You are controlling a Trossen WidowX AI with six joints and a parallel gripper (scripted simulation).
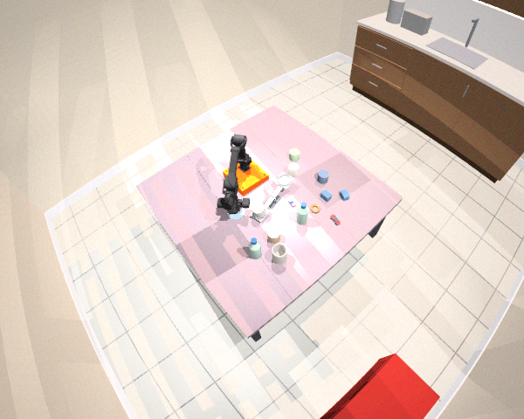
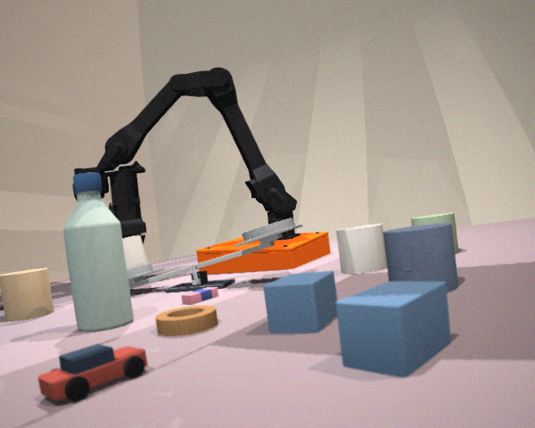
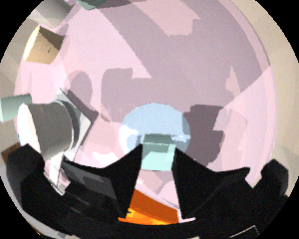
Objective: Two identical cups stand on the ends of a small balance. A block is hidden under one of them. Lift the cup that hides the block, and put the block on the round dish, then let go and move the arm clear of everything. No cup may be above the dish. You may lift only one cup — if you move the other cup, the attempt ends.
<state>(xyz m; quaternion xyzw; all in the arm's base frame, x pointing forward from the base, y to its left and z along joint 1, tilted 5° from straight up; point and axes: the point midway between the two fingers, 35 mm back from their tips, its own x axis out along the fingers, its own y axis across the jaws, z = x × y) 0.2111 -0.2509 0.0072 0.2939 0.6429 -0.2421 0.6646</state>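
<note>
My gripper tip is right at the pale teal block. Also, from my gripper tip: tan cylinder 27 cm ahead, 5 cm to the left, 1 cm above; then whitish cup 12 cm ahead, 8 cm to the left, 3 cm above; then round pale blue dish 2 cm below.
</note>
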